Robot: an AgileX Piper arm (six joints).
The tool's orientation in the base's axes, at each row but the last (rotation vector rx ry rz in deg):
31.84, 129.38, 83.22
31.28, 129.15, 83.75
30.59, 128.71, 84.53
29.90, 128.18, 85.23
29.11, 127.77, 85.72
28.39, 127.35, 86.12
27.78, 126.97, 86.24
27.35, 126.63, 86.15
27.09, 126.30, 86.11
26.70, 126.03, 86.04
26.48, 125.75, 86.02
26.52, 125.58, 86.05
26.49, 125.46, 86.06
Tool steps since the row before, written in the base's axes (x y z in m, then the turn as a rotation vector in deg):
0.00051, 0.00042, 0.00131, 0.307, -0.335, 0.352
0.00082, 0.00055, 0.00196, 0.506, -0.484, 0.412
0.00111, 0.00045, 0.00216, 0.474, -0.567, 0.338
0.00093, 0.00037, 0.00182, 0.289, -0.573, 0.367
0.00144, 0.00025, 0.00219, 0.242, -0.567, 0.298
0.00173, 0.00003, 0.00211, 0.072, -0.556, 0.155
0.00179, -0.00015, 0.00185, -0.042, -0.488, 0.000
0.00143, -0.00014, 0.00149, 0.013, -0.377, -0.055
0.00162, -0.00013, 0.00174, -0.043, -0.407, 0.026
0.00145, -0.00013, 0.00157, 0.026, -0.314, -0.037
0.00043, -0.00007, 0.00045, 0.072, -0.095, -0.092
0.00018, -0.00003, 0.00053, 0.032, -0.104, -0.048
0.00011, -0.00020, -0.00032, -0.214, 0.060, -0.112
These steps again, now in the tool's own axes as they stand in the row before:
-0.00036, 0.00142, 0.00009, -0.475, 0.230, -0.227
-0.00063, 0.00210, 0.00012, -0.728, 0.250, -0.259
-0.00096, 0.00227, 0.00014, -0.735, 0.148, -0.313
-0.00082, 0.00190, 0.00013, -0.585, 0.157, -0.424
-0.00138, 0.00223, 0.00019, -0.533, 0.091, -0.420
-0.00175, 0.00209, 0.00022, -0.363, -0.049, -0.452
-0.00187, 0.00177, 0.00020, -0.209, -0.175, -0.407
-0.00151, 0.00141, 0.00015, -0.192, -0.185, -0.273
-0.00171, 0.00164, 0.00019, -0.172, -0.122, -0.352
-0.00155, 0.00147, 0.00016, -0.174, -0.145, -0.222
-0.00047, 0.00041, 0.00003, -0.093, -0.118, -0.008
-0.00026, 0.00049, -0.00009, -0.072, -0.081, -0.050
-0.00014, -0.00037, 0.00000, 0.230, -0.089, -0.032

